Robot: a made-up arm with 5 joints. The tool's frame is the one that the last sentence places.
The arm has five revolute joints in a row. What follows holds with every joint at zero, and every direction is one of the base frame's. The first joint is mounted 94.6 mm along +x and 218.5 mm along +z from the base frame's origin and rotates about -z. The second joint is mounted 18.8 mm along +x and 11.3 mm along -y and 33.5 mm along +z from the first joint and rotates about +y. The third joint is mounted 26.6 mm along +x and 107 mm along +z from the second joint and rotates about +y. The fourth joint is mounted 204.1 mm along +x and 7.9 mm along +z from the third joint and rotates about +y. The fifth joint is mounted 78.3 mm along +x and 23.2 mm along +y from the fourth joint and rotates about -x. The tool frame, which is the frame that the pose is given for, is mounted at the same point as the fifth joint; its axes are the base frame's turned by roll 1.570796, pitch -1.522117 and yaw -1.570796 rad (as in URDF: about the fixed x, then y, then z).
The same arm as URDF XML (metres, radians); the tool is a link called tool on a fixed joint. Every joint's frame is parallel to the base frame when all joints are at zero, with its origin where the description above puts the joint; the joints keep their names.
<robot name="arm">
<link name="base"/>
<link name="link1"/>
<link name="link2"/>
<link name="link3"/>
<link name="link4"/>
<link name="link5"/>
<link name="tool"/>
<joint name="joint 1" type="continuous"><parent link="base"/><child link="link1"/><origin xyz="0.0946 0.0000 0.2185" rpy="0.0000 0.0000 0.0000"/><axis xyz="0 0 -1"/></joint>
<joint name="joint 2" type="continuous"><parent link="link1"/><child link="link2"/><origin xyz="0.0188 -0.0113 0.0335" rpy="0.0000 0.0000 0.0000"/><axis xyz="0 1 0"/></joint>
<joint name="joint 3" type="continuous"><parent link="link2"/><child link="link3"/><origin xyz="0.0266 0.0000 0.1070" rpy="0.0000 0.0000 0.0000"/><axis xyz="0 1 0"/></joint>
<joint name="joint 4" type="continuous"><parent link="link3"/><child link="link4"/><origin xyz="0.2041 0.0000 0.0079" rpy="0.0000 0.0000 0.0000"/><axis xyz="0 1 0"/></joint>
<joint name="joint 5" type="continuous"><parent link="link4"/><child link="link5"/><origin xyz="0.0783 0.0232 0.0000" rpy="0.0000 0.0000 0.0000"/><axis xyz="-1 0 0"/></joint>
<joint name="tool_joint" type="fixed"><parent link="link5"/><child link="tool"/><origin xyz="0.0000 0.0000 0.0000" rpy="1.5708 -1.5221 -1.5708"/></joint>
</robot>

